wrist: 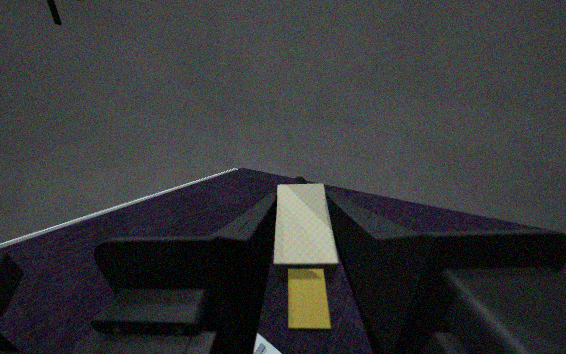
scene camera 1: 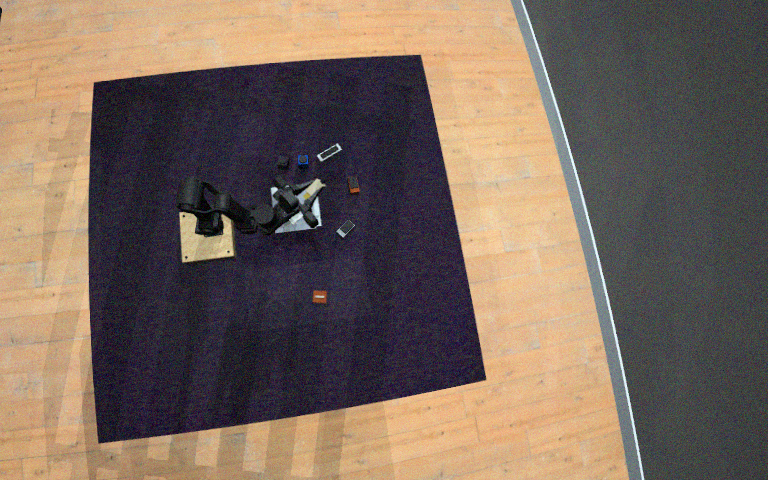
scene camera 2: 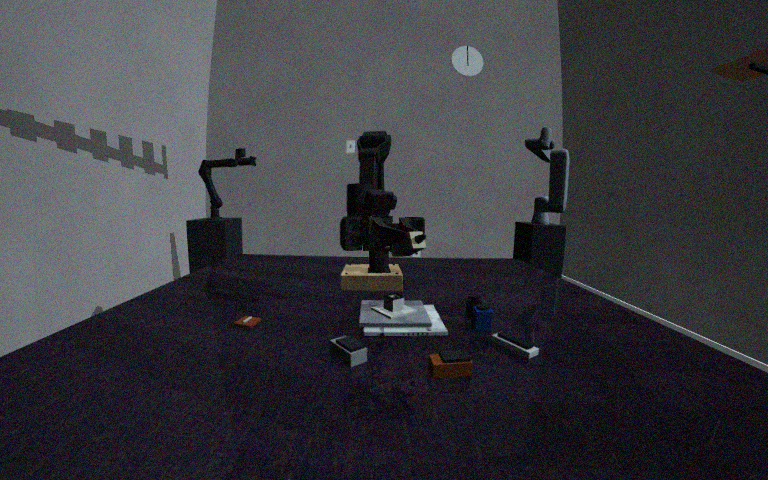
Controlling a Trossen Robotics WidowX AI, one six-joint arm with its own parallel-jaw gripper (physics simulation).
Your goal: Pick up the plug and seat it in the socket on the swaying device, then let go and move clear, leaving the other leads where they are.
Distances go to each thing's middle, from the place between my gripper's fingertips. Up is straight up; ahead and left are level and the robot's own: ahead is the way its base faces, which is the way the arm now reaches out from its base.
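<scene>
Cream plug (wrist: 305, 256): my hand 10 mm past it, 10 mm to the left of it, 20 mm above it. Pale grey device (scene camera 2: 393, 316): 170 mm below my hand, 80 mm behind it, 10 mm to the right of it.
</scene>
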